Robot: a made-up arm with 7 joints.
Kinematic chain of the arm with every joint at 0, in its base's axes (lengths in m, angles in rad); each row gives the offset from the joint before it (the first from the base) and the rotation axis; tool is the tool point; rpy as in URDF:
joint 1: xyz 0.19 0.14 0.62 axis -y
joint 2: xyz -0.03 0 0.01 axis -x
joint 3: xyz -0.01 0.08 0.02 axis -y
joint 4: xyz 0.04 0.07 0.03 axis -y
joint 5: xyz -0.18 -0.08 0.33 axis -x
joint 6: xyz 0 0.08 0.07 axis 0.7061 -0.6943 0.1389
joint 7: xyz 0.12 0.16 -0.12 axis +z
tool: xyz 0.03 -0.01 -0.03 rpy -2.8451 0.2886 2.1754
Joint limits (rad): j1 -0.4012..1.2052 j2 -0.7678..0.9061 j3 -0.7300..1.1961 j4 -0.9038..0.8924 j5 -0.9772..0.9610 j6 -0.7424..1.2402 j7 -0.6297..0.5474
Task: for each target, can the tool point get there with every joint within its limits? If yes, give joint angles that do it. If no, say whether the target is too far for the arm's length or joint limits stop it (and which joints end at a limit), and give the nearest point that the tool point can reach.
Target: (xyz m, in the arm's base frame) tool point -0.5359 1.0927 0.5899
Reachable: no: too far | nearest point -0.2898 0.7562 0.6001 | short by 0.417 m
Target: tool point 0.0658 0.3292 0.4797
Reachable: yes | joints 0.2893 0.7717 0.8489 0.6330 0.6689 0.0180 0.2726
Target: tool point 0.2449 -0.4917 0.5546
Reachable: no: joint limits stop it (at a limit: joint 1, joint 2, joint 4, joint 5, joint 6) | nearest point 0.2884 -0.0456 0.7747 | short by 0.499 m
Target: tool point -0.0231 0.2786 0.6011
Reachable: yes | joints 0.3409 -0.0444 0.7973 0.2710 0.3070 -0.5894 -0.5170
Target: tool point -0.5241 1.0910 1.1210
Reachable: no: too far | nearest point -0.2458 0.7136 0.9257 | short by 0.508 m
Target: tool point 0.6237 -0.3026 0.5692
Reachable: no: joint limits stop it (at a limit: joint 1, joint 2, joint 3, joint 5, joint 6) | nearest point 0.7967 -0.1587 0.7622 | short by 0.296 m
